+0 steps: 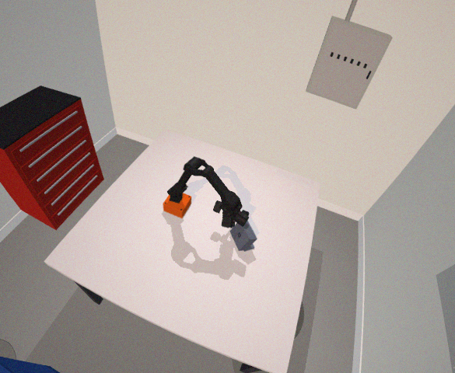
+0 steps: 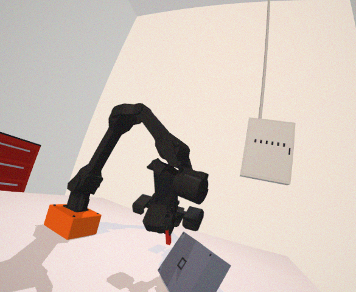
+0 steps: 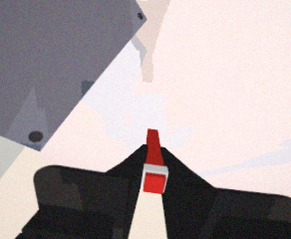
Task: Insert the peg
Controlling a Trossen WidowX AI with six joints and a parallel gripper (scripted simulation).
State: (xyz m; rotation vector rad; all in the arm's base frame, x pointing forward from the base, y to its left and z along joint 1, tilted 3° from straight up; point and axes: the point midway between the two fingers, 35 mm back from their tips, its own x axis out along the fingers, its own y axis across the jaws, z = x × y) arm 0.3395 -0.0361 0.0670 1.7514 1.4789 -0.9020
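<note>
My gripper tip is 11 cm to the left of the grey sloped panel, 9 cm short of it and 3 cm above it. From my gripper tip the other things lie so: red square peg: 1 cm to the right, 1 cm above.
</note>
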